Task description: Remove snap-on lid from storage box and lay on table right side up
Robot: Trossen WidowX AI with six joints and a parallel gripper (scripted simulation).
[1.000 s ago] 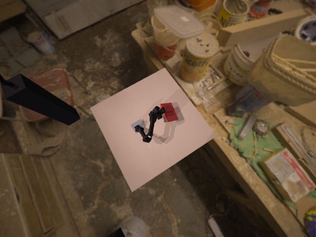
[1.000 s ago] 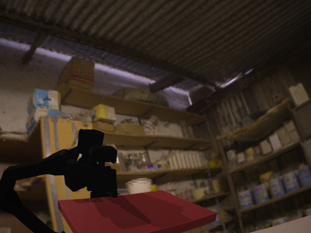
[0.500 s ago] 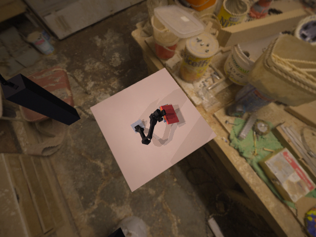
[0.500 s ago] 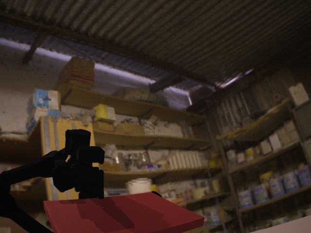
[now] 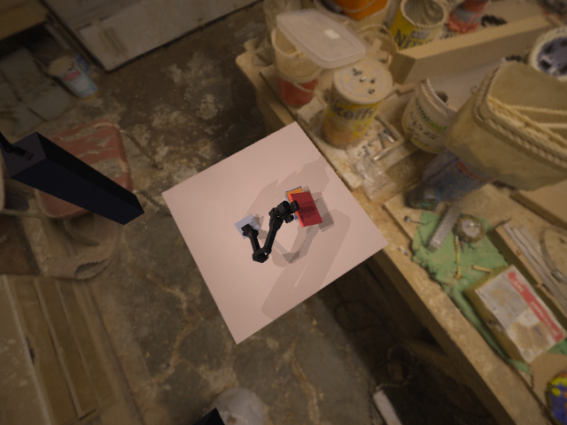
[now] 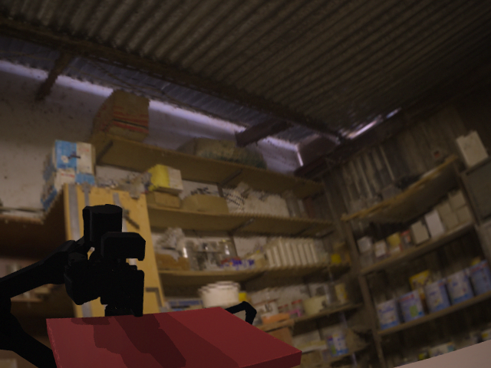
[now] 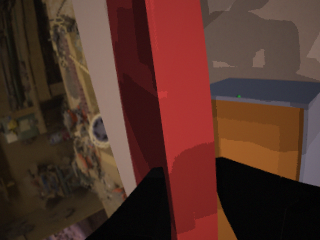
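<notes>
Right now the red lid is 7 cm ahead of my gripper tip, 4 cm below it and 2 cm to the right of it. From my gripper tip the other things lie so: storage box 19 cm below, 9 cm to the left, 8 cm ahead.
</notes>
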